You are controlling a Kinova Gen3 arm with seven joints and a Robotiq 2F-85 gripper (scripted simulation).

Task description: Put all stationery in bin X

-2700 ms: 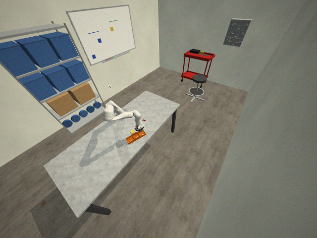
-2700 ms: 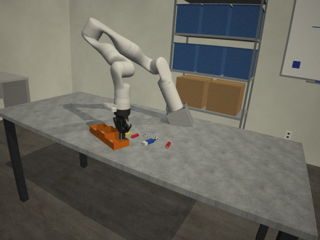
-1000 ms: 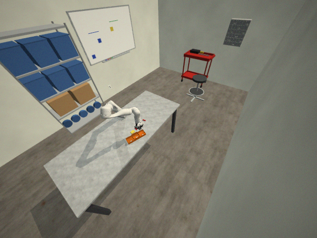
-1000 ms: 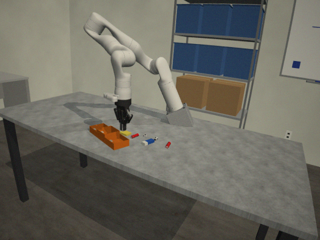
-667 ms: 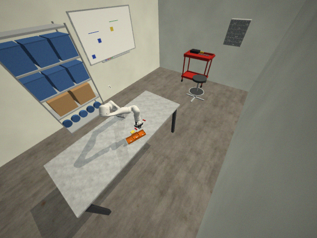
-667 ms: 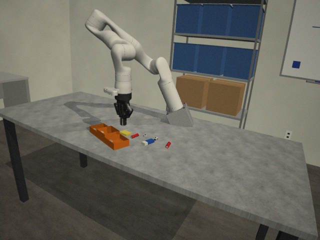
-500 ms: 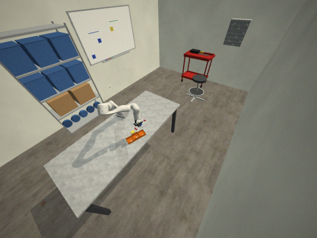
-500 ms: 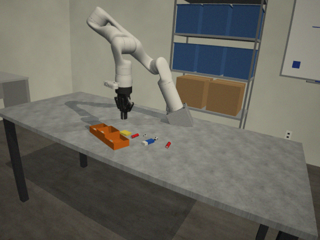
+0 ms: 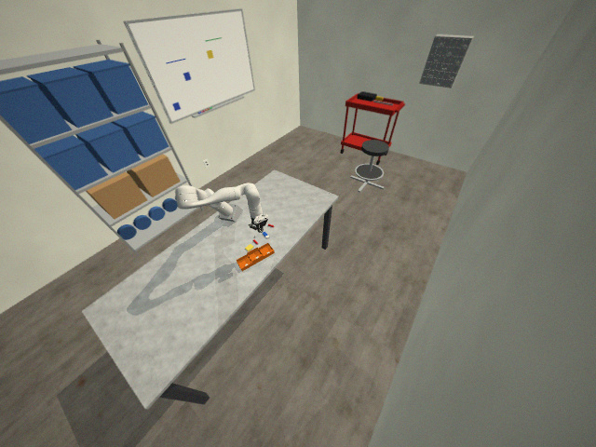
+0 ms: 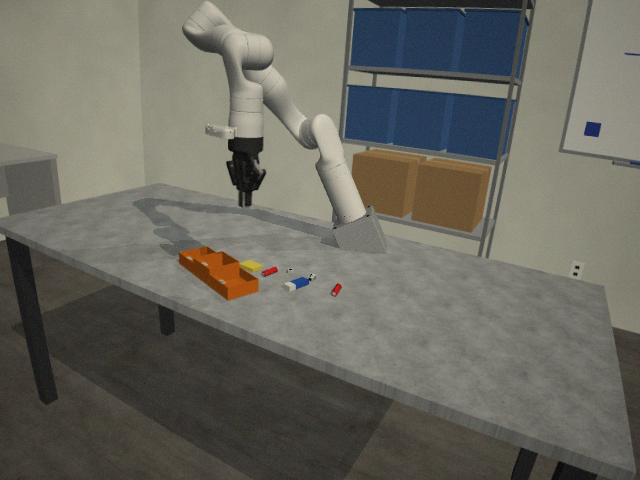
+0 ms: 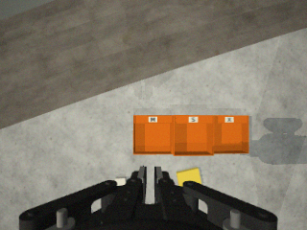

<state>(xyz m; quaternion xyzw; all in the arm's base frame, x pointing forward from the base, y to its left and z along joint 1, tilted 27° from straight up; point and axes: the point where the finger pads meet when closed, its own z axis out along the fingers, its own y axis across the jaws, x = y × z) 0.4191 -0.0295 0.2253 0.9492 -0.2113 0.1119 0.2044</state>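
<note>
My gripper is now 210 mm above the grey sharpener-like piece, 130 mm to the right of it and 120 mm past it. From my hand the other things lie so: orange bins 200 mm below, 90 mm to the right, 20 mm behind; white eraser 210 mm below, 110 mm to the left, 60 mm behind; yellow block 210 mm below, 110 mm behind, 40 mm to the right.
</note>
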